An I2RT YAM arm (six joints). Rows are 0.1 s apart.
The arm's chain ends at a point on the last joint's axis. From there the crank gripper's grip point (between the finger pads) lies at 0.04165 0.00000 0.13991 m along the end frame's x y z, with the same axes.
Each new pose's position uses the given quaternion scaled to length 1; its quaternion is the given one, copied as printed.
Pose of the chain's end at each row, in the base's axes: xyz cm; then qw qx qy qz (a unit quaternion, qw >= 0):
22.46 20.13 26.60 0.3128 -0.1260 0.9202 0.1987
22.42 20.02 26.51 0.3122 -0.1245 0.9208 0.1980
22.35 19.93 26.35 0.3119 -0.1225 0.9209 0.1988
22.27 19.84 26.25 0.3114 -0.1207 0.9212 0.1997
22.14 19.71 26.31 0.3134 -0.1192 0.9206 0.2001
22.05 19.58 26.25 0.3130 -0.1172 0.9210 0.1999
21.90 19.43 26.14 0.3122 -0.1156 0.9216 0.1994
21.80 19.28 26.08 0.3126 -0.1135 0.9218 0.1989
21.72 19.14 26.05 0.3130 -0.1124 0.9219 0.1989
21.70 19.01 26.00 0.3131 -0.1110 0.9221 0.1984
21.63 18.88 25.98 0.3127 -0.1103 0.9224 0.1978
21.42 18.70 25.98 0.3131 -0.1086 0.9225 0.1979
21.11 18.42 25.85 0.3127 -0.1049 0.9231 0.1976
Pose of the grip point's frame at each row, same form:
26.60 25.90 13.85 0.3128 -0.1260 0.9202 0.1987
26.55 25.77 13.74 0.3122 -0.1245 0.9208 0.1980
26.48 25.70 13.59 0.3119 -0.1225 0.9209 0.1988
26.39 25.63 13.50 0.3114 -0.1207 0.9212 0.1997
26.32 25.52 13.59 0.3134 -0.1192 0.9206 0.2001
26.23 25.38 13.52 0.3130 -0.1172 0.9210 0.1999
26.06 25.21 13.40 0.3122 -0.1156 0.9216 0.1994
25.99 25.05 13.34 0.3126 -0.1135 0.9218 0.1989
25.92 24.91 13.32 0.3130 -0.1124 0.9219 0.1989
25.92 24.77 13.27 0.3131 -0.1110 0.9221 0.1984
25.84 24.62 13.24 0.3127 -0.1103 0.9224 0.1978
25.65 24.44 13.24 0.3131 -0.1086 0.9225 0.1979
25.35 24.15 13.11 0.3127 -0.1049 0.9231 0.1976

